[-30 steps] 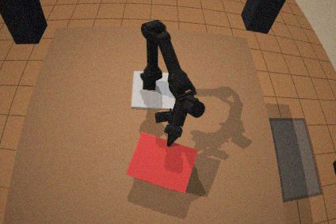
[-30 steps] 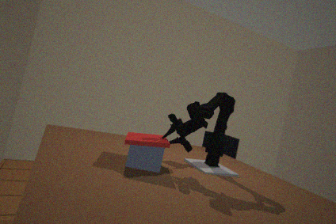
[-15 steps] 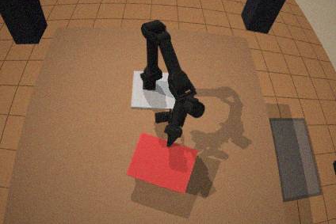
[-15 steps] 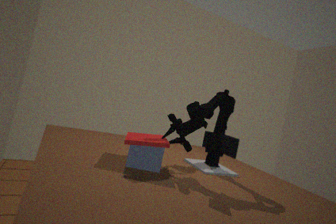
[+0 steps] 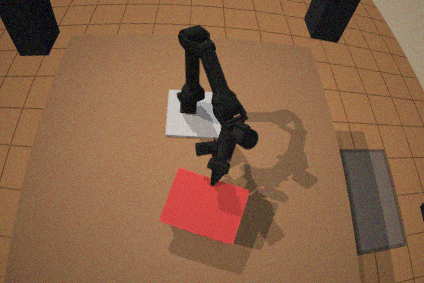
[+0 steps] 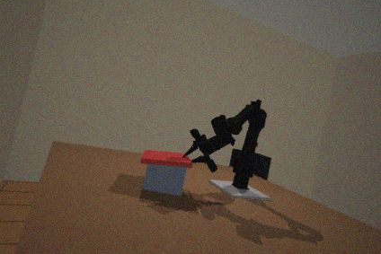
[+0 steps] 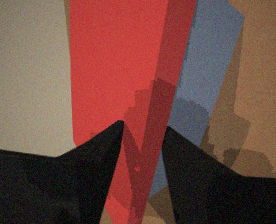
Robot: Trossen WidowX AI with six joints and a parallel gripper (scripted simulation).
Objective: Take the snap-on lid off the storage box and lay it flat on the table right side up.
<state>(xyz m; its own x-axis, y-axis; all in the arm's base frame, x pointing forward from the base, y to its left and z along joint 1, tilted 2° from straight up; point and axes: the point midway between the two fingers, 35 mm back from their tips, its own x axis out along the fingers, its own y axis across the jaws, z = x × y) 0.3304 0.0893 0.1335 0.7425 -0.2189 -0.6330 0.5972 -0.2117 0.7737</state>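
My gripper tip is now 7 cm short of the lid and 2 cm to the left of it. Also, from my gripper tip: storage box: 7 cm ahead, 6 cm below, 2 cm to the right.
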